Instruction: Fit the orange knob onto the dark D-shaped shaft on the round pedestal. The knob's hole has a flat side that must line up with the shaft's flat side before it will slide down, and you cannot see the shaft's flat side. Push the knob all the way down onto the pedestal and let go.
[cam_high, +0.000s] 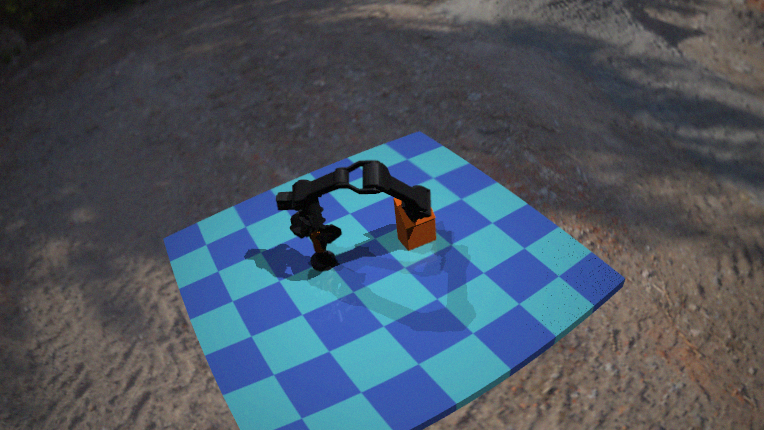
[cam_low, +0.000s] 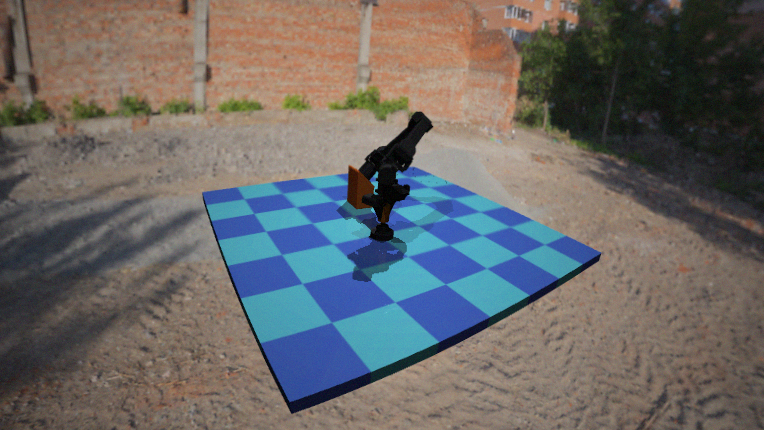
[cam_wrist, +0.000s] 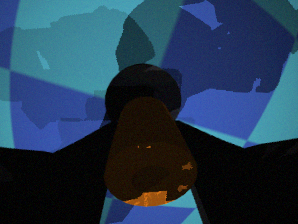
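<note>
The orange knob lies 2 cm above my gripper tip. From my gripper tip the other things lie so: pedestal 4 cm below.
</note>
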